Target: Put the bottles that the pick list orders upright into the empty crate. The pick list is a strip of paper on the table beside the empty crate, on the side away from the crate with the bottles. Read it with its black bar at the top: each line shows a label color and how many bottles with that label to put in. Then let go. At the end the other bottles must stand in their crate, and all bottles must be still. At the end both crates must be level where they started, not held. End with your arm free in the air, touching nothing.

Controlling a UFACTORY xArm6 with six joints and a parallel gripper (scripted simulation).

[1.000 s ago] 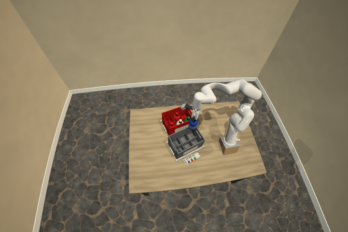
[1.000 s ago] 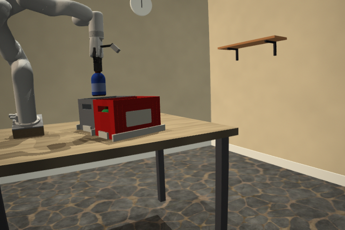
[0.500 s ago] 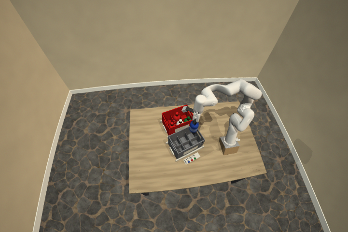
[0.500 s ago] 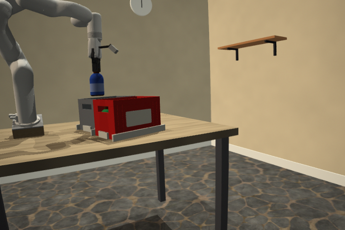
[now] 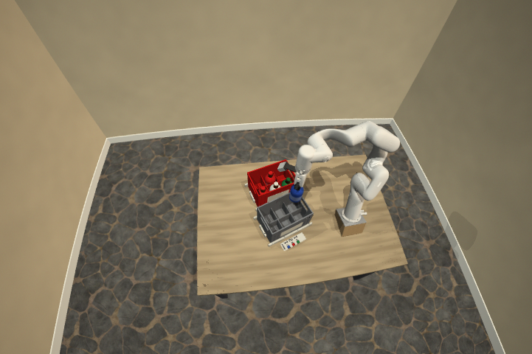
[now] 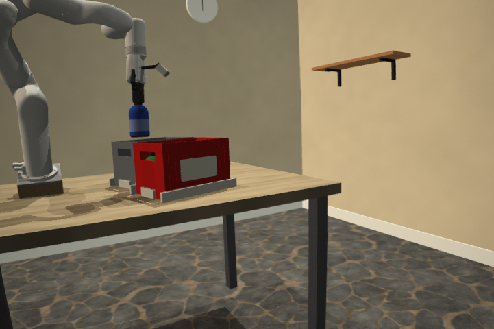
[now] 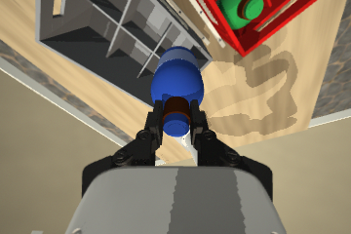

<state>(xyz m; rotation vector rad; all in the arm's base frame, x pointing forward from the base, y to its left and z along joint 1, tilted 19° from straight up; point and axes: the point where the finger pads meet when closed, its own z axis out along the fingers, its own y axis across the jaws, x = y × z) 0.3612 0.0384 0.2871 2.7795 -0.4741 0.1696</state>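
My gripper is now 70 mm above the blue bottle. From my hand the other things lie so: green-label bottle 30 mm ahead, 140 mm to the right, 250 mm below; then white-label bottle 110 mm ahead, 110 mm to the right, 250 mm below; then grey crate 50 mm ahead, 80 mm to the left, 250 mm below.
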